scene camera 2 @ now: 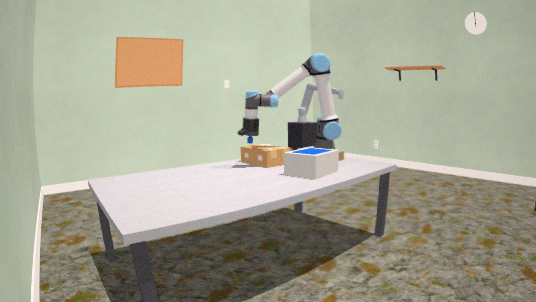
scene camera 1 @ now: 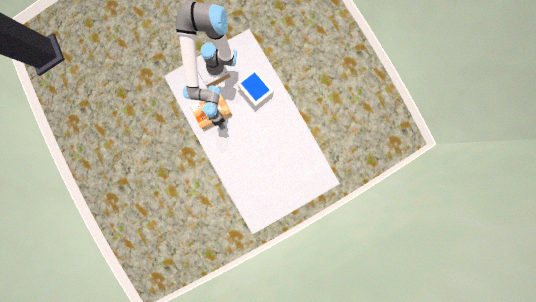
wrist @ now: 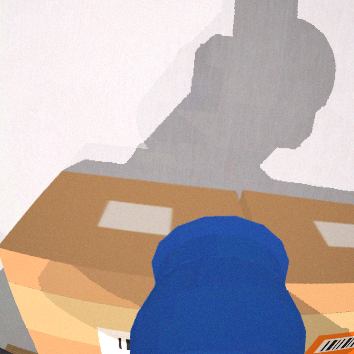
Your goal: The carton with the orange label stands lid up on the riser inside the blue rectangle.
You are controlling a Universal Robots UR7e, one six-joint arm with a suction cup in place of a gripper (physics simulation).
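Frame: origin at the arm's base, x ahead, y left, z up, level; millimetres.
Where they show: hand, tool point: (scene camera 2: 250, 142) (wrist: 219, 273); arm's base, link origin: (scene camera 1: 215, 67).
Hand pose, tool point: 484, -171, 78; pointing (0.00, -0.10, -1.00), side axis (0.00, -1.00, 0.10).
Each offset is from my tool point to the centre of the thing, as dx, dy, dz. Level surfaces: height alone.
The carton with the orange label {-98, -109, -94} (scene camera 1: 201, 120) (scene camera 2: 246, 155) (wrist: 300, 240) stands on the table against a second tan carton {-98, +34, -94} (scene camera 1: 225, 107) (scene camera 2: 275, 159) (wrist: 60, 225). Part of its barcode label shows at the lower right of the wrist view. My blue suction cup (scene camera 2: 250, 142) (wrist: 220, 235) points down and hangs close above the cartons' tops, near the seam between them. It appears to carry nothing. The arm hides it in the top view. The pale riser {-134, +390, -84} (scene camera 1: 256, 104) (scene camera 2: 300, 166) stands apart from the cartons, with the blue rectangle {-134, +390, -25} (scene camera 1: 255, 86) (scene camera 2: 312, 151) on its top.
The white table {dz -145} (scene camera 1: 280, 160) (scene camera 2: 190, 190) extends away from the cartons and riser. A thin brown board (scene camera 1: 218, 80) lies near the arm's base. The cartons stand close to the table's long edge. The arm's shadow falls beside them.
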